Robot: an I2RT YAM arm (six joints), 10 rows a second.
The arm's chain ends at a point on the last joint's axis. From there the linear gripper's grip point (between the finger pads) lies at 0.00 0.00 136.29 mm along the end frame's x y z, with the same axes.
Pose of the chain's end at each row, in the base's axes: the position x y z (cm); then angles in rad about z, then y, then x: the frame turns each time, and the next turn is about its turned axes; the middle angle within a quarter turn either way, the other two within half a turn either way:
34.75, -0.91, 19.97, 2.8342, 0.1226, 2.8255
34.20, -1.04, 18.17, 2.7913, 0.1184, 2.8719
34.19, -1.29, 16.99, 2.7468, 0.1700, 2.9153
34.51, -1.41, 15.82, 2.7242, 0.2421, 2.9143
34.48, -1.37, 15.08, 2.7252, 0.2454, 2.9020
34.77, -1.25, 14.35, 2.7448, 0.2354, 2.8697
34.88, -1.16, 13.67, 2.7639, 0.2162, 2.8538
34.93, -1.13, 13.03, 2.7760, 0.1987, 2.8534
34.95, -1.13, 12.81, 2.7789, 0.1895, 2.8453
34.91, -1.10, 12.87, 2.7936, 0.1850, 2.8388
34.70, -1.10, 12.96, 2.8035, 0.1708, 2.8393
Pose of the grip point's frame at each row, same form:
37.54, 2.65, 7.11, 2.8342, 0.1226, 2.8255
36.90, 1.84, 5.13, 2.7913, 0.1184, 2.8719
37.44, 0.67, 3.90, 2.7468, 0.1700, 2.9153
38.67, 0.11, 2.93, 2.7242, 0.2421, 2.9143
38.73, 0.29, 2.24, 2.7252, 0.2454, 2.9020
39.01, 0.94, 1.58, 2.7448, 0.2354, 2.8697
38.91, 1.40, 0.91, 2.7639, 0.2162, 2.8538
38.72, 1.57, 0.22, 2.7760, 0.1987, 2.8534
38.66, 1.72, 0.01, 2.7789, 0.1895, 2.8453
38.55, 1.90, 0.08, 2.7936, 0.1850, 2.8388
38.13, 1.99, 0.14, 2.8035, 0.1708, 2.8393

